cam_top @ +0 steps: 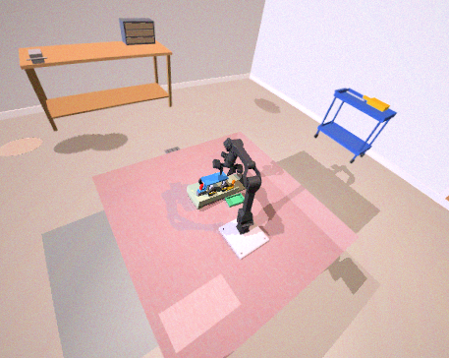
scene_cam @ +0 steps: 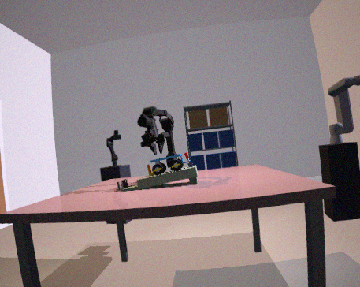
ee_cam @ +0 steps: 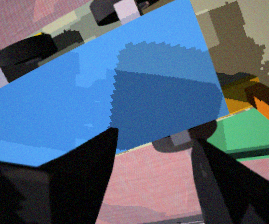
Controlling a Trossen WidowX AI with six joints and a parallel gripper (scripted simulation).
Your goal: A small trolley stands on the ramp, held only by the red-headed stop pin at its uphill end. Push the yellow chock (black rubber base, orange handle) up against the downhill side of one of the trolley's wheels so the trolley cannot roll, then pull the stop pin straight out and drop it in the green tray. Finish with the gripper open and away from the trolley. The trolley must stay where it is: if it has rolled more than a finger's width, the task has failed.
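Now: the stop pin 20 mm behind my gripper tip, 160 mm to the left of it and 40 mm below it. The rest, counted from my gripper tip: yellow chock 20 mm behind, 50 mm to the right, 90 mm below; pale green ramp 20 mm ahead, 50 mm to the left, 130 mm below; blue-topped trolley 20 mm ahead, 50 mm to the left, 60 mm below.
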